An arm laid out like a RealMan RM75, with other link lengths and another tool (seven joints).
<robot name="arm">
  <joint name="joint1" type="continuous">
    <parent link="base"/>
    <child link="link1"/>
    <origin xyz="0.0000 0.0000 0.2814" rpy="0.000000 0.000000 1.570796"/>
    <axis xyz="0 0 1"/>
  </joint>
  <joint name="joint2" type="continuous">
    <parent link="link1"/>
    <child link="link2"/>
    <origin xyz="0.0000 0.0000 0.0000" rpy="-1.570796 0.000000 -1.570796"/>
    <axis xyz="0 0 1"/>
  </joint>
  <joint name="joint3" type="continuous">
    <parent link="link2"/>
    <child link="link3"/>
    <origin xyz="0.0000 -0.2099 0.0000" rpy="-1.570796 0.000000 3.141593"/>
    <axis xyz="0 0 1"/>
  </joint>
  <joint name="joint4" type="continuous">
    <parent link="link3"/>
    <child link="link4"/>
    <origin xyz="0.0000 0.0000 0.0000" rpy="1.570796 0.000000 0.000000"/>
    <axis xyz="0 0 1"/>
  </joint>
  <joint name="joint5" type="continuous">
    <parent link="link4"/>
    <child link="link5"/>
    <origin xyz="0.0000 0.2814 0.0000" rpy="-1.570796 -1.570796 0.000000"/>
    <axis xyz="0 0 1"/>
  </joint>
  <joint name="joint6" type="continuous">
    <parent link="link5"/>
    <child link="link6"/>
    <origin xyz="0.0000 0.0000 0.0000" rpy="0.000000 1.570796 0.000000"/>
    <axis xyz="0 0 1"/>
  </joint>
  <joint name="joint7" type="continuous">
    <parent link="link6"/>
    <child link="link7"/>
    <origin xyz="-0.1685 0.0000 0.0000" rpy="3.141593 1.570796 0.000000"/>
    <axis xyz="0 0 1"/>
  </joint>
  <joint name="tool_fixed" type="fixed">
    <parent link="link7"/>
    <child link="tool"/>
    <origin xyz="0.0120 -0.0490 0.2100" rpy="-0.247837 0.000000 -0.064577"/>
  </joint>
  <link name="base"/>
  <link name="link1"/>
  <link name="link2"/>
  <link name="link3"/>
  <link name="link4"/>
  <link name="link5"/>
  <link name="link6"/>
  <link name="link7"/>
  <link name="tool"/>
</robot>
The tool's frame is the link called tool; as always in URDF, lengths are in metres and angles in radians. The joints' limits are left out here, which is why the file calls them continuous.
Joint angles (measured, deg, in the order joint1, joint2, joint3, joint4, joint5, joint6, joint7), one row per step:
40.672 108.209 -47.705 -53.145 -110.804 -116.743 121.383
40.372 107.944 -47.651 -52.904 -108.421 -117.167 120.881
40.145 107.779 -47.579 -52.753 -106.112 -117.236 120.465
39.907 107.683 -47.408 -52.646 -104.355 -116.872 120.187
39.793 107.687 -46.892 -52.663 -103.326 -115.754 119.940
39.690 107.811 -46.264 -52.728 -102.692 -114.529 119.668
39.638 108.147 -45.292 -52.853 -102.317 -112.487 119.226
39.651 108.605 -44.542 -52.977 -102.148 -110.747 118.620
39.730 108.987 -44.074 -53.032 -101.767 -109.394 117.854
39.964 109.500 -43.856 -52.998 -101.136 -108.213 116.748
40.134 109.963 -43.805 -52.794 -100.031 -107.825 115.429
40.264 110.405 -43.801 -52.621 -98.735 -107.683 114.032
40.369 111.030 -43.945 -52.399 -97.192 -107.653 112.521
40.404 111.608 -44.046 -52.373 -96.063 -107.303 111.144
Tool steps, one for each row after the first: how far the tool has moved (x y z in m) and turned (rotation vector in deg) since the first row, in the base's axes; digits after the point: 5 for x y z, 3 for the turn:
-0.01016 -0.00218 0.00784 0.275 2.203 0.906
-0.02056 -0.00219 0.01566 0.871 4.356 1.716
-0.02799 0.00085 0.02235 1.788 6.053 2.043
-0.03304 0.00995 0.02852 3.517 7.265 1.914
-0.03655 0.01977 0.03392 5.314 8.240 1.626
-0.03974 0.03545 0.04030 8.033 9.269 1.028
-0.04247 0.04778 0.04461 10.251 10.075 0.719
-0.04630 0.05657 0.04842 12.018 10.894 0.859
-0.05299 0.06256 0.05103 13.495 11.949 1.565
-0.06151 0.06263 0.05380 14.283 13.420 2.772
-0.07069 0.06086 0.05724 14.958 15.035 4.180
-0.08125 0.05712 0.06011 15.431 16.975 5.716
-0.08911 0.05599 0.06263 16.237 18.403 6.931

